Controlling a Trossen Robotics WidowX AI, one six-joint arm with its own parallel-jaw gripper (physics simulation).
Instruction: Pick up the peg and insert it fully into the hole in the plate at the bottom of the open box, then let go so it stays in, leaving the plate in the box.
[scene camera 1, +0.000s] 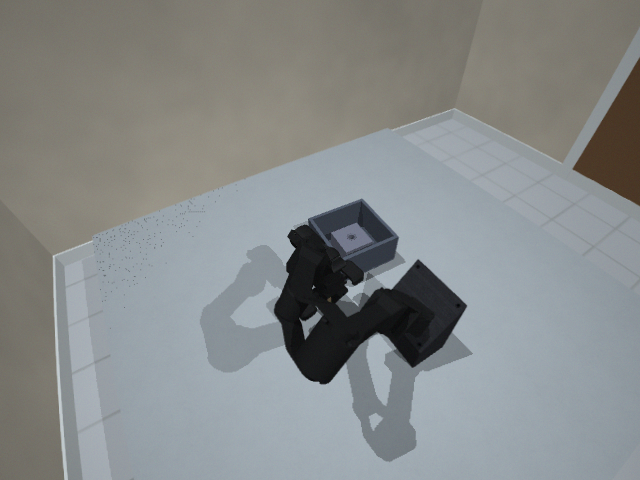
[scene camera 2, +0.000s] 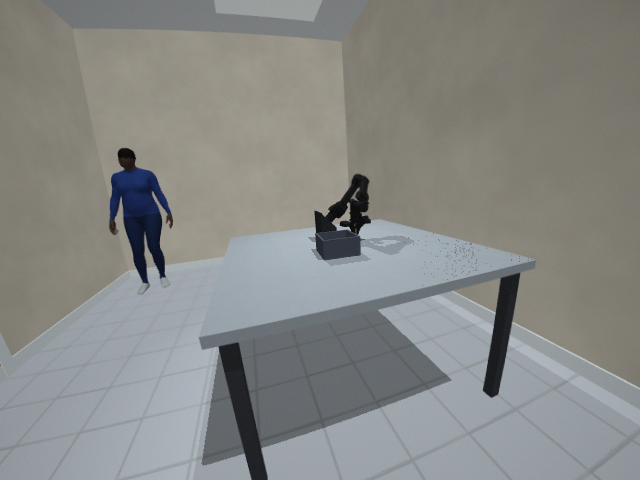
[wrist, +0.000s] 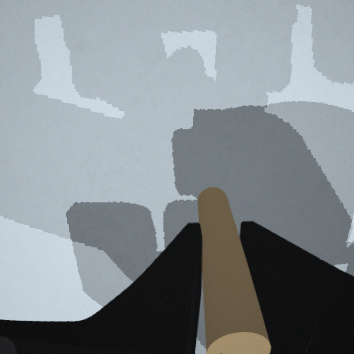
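Where they show: gripper, fingertip midpoint: (wrist: 219, 233); arm's base at its link origin: (scene camera 1: 415, 316) (scene camera 2: 327, 220).
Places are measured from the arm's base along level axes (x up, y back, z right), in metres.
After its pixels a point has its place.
Note:
The brown round peg (wrist: 227, 280) @(x -0.056, y -0.183, z -0.107 m) (scene camera 1: 329, 299) @(x -0.040, y -0.172, z -0.106 m) stands upright between the fingers, its lighter top end nearest the wrist camera. My gripper (wrist: 219, 233) @(x -0.085, y -0.179, z -0.105 m) (scene camera 2: 356, 229) @(x -0.085, y -0.179, z -0.105 m) points down and is shut on the peg, a black finger against each side. In scene camera 1 the arm hides most of the peg. The open blue-grey box (scene camera 1: 382, 253) @(x -0.065, y -0.211, z 0.117 m) (scene camera 2: 338, 249) @(x -0.075, y -0.403, z 0.124 m) stands on the table beside the gripper. The pale square plate (scene camera 1: 341, 239) @(x -0.062, y -0.323, z 0.058 m) lies at the bottom of the box, and its small dark hole (scene camera 1: 351, 237) @(x -0.074, y -0.319, z 0.094 m) faces up. The box walls hide the plate in scene camera 2.
The arm's dark base block (scene camera 1: 436, 294) @(x 0.050, y 0.005, z 0.046 m) stands on the pale table (scene camera 1: 206, 423) @(x -0.120, y -0.128, z -0.477 m) (scene camera 2: 279, 289) @(x -0.120, y -0.600, z 0.468 m), close to the box. The upper arm and elbow (scene camera 1: 323, 356) @(x 0.267, y 0.037, z -0.279 m) arch above the table beside the gripper. A person in blue (scene camera 2: 136, 193) stands on the floor beyond the table.

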